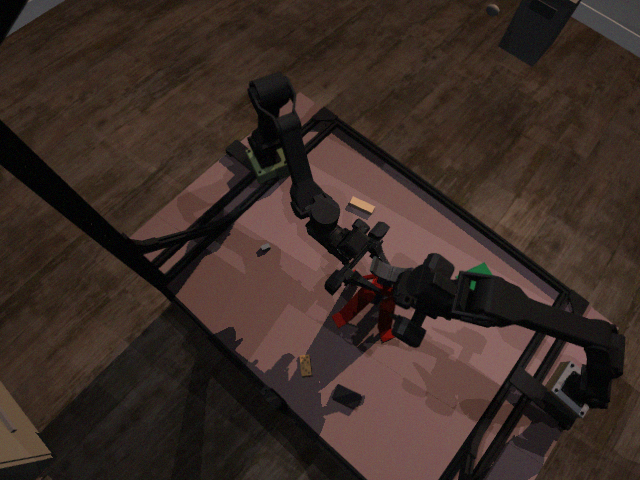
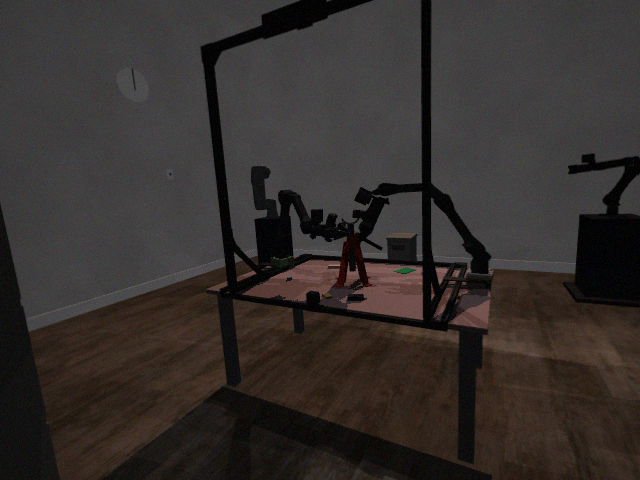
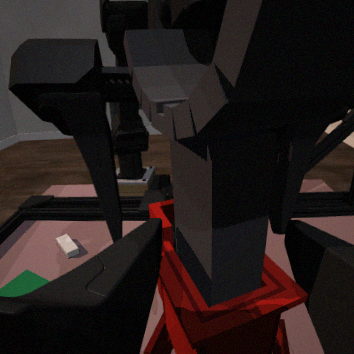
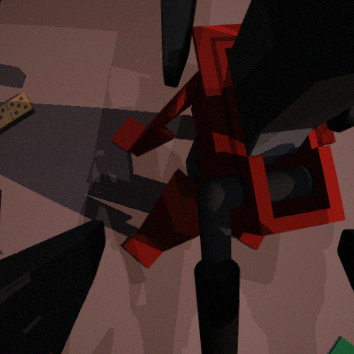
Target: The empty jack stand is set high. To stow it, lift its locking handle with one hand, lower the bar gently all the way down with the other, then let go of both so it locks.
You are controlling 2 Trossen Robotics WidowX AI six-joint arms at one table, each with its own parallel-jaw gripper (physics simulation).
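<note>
The red jack stand [image 1: 358, 305] [image 2: 350, 262] [image 3: 246, 305] [image 4: 211, 70] stands mid-table. Its grey ratchet bar [image 1: 385, 270] [image 3: 197, 211] sticks up out of the red collar. My left gripper [image 1: 370, 264] [image 2: 341, 230] [image 3: 223, 230] is shut on the bar, one finger on each side just above the collar. The dark locking handle [image 4: 215, 267] [image 2: 371, 244] juts out from the stand's side. My right gripper [image 1: 398, 299] [image 2: 364, 223] [image 4: 222, 237] is open, with its fingers set wide on either side of the handle and not touching it.
On the pink table [image 1: 413, 419] lie a wooden block [image 1: 362, 205], a domino [image 1: 305, 365] [image 4: 14, 110], a small grey block [image 1: 264, 249], a black block [image 1: 347, 396], a white block [image 3: 67, 245] and a green patch [image 1: 481, 270] [image 3: 21, 282]. A black frame [image 2: 218, 167] rings the table.
</note>
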